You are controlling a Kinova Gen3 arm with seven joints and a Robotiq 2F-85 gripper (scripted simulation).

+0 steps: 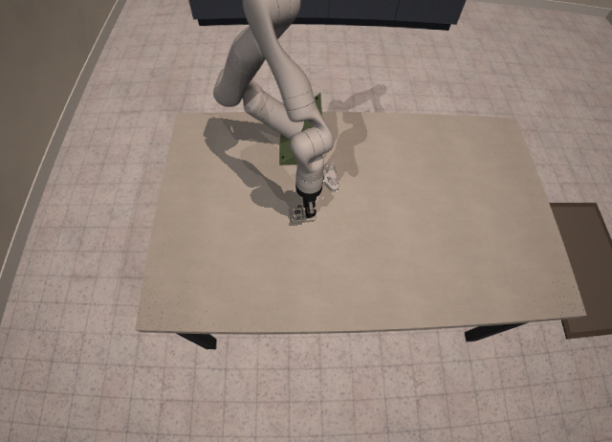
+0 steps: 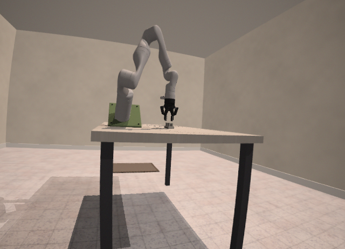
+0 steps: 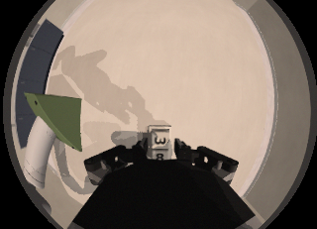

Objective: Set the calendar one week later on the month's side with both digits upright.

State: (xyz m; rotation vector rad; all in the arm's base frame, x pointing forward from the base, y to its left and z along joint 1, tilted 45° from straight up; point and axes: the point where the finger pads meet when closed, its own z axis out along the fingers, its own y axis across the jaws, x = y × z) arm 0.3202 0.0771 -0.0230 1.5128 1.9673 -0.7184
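Now: hand 20 mm to the left of the white tray and 60 mm above it.
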